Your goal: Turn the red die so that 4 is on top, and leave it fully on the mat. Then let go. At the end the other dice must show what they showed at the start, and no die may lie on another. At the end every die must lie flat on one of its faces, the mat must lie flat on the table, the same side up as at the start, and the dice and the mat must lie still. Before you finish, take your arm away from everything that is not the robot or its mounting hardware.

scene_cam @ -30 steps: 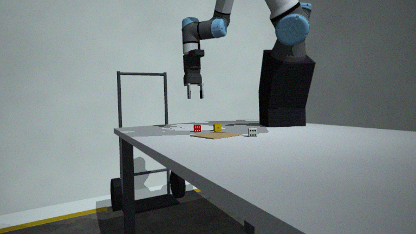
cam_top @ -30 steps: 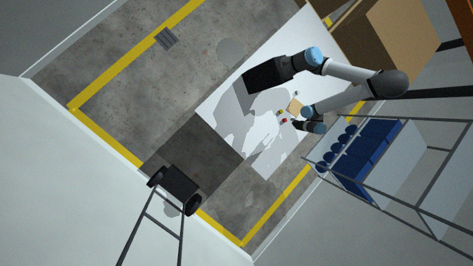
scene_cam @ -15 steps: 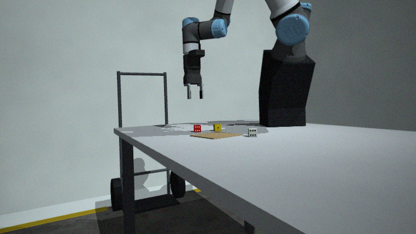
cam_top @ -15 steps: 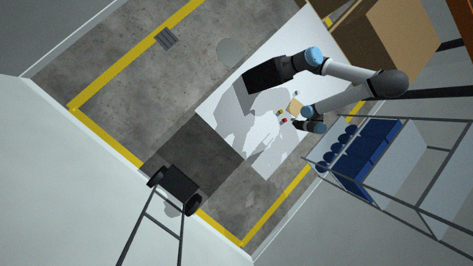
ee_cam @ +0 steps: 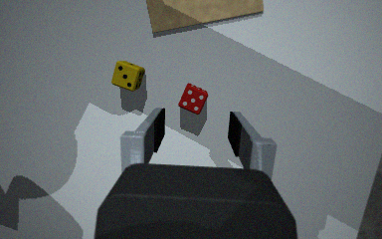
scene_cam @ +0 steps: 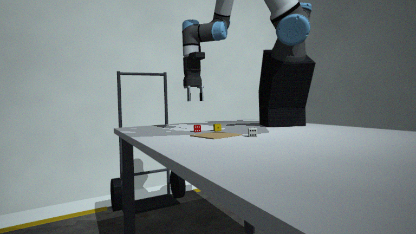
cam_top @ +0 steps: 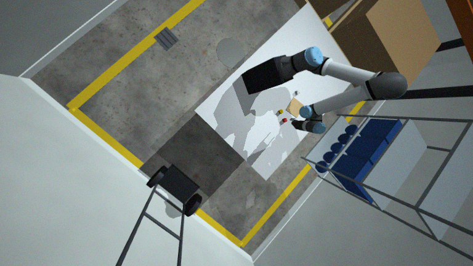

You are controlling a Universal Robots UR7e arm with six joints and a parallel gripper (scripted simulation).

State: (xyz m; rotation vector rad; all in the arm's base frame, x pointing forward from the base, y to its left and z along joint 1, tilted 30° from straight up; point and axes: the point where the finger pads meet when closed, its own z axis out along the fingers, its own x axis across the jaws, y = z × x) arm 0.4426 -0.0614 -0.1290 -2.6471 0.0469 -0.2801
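My hand is 14 cm above the red die. Round my hand: yellow die (14 cm below, 9 cm behind, 2 cm to the left); white die (27 cm to the left, 14 cm below, 10 cm behind); tan mat (16 cm to the left, 15 cm below, 1 cm behind).
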